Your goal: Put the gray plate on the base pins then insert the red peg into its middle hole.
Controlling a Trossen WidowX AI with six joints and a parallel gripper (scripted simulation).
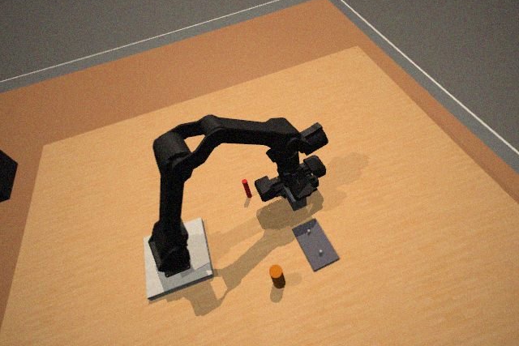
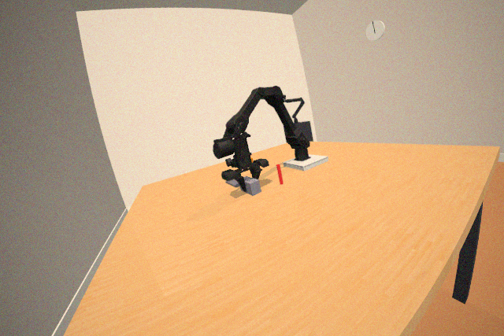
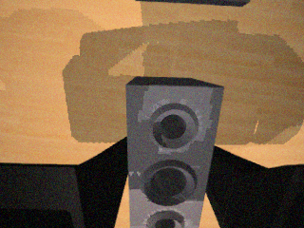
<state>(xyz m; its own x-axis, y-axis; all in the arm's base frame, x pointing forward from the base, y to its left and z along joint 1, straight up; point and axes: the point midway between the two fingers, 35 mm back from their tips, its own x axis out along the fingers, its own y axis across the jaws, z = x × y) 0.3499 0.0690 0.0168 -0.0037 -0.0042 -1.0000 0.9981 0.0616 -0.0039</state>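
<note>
Now: gripper tip 16 cm to the left of the dark flat base. Also, from my gripper tip: orange cylinder (12 cm behind, 21 cm to the right, 3 cm above); red peg (12 cm behind, 5 cm to the left, 3 cm above); gray plate (3 cm above).
</note>
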